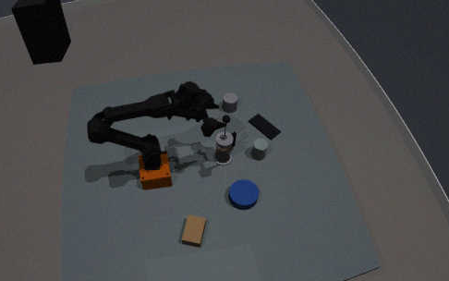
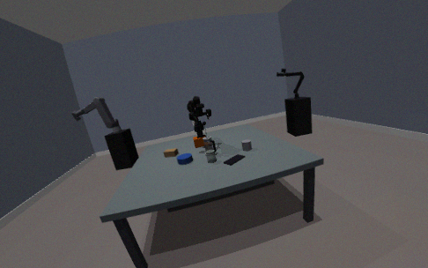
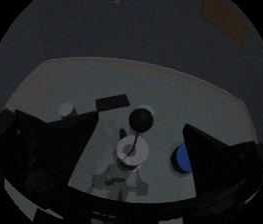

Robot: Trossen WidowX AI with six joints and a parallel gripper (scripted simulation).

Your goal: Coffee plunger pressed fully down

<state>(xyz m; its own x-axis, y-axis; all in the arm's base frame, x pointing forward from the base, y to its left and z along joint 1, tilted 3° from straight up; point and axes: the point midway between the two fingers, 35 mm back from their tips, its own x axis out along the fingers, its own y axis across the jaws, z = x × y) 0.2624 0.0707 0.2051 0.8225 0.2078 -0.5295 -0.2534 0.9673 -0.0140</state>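
Now: gripper tip 15 cm above the coffee press, 3 cm short of it and 2 cm to the right of it. From my gripper tip the other things lie so: blue disc: 26 cm below, 20 cm to the right, 9 cm ahead; tan block: 35 cm to the right, 26 cm below, 12 cm behind.
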